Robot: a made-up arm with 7 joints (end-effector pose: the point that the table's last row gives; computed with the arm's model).
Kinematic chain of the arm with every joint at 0, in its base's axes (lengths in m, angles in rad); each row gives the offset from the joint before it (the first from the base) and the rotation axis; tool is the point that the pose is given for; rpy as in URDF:
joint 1: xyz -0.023 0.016 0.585 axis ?
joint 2: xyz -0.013 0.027 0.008 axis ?
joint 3: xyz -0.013 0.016 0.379 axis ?
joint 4: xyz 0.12 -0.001 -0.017 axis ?
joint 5: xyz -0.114 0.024 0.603 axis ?
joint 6: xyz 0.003 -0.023 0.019 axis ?
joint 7: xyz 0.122 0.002 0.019 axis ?
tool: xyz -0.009 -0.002 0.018 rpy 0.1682 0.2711 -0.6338
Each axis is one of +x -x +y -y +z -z.
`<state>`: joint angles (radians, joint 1 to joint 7).
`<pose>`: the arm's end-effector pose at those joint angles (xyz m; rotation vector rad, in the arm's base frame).
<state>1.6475 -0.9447 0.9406 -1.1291 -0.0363 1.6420 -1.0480</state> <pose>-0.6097 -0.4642 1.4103 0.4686 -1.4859 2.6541</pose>
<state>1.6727 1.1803 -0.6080 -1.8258 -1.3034 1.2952 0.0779</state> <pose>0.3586 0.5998 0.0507 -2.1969 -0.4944 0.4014</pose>
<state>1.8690 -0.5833 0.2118 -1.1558 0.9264 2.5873 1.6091</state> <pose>-0.1453 0.0675 1.6001 1.1199 2.1143 -0.0688</pose>
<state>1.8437 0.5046 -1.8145 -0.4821 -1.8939 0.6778 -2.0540</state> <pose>0.1098 0.4666 1.6073 -1.0143 0.4822 -0.6387</pose>
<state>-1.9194 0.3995 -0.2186 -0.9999 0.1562 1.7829 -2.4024</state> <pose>-0.4375 -0.8029 1.1857 -0.1809 0.3047 -0.4114</pose>
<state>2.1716 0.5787 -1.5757 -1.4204 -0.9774 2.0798 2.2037</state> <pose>0.3751 0.7740 1.0899 1.1176 -1.4899 -1.0489</pose>
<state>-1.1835 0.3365 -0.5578 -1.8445 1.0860 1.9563 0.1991</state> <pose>-0.1646 -0.8187 0.6484 1.5457 -0.5692 -2.6685</pose>
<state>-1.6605 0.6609 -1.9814 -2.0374 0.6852 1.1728 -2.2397</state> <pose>-0.7259 0.2964 0.8723 0.5600 -0.6606 -2.0427</pose>
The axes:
joint 1: +z
joint 2: +y
joint 3: +z
joint 4: -y
joint 5: +z
joint 6: -y
joint 7: -z

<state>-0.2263 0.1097 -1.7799 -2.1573 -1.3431 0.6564 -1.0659</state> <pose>-0.4162 -0.6332 0.6844 0.9895 2.2237 -1.4613</pose>
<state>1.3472 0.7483 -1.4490 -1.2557 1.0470 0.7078 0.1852</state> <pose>0.8090 0.3776 0.9642 0.1532 0.9756 -0.6583</pose>
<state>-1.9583 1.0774 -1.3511 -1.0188 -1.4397 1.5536 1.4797</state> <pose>-0.9055 -0.5257 0.8359 2.3362 -0.8223 0.7811</pose>
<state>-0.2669 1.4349 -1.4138 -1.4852 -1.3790 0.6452 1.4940</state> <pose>0.2766 -0.8811 0.6024 2.4579 0.4190 0.3049</pose>
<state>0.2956 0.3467 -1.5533 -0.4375 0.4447 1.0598 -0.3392</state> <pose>0.4077 -0.1860 1.5936 0.0181 -0.3351 -1.0789</pose>
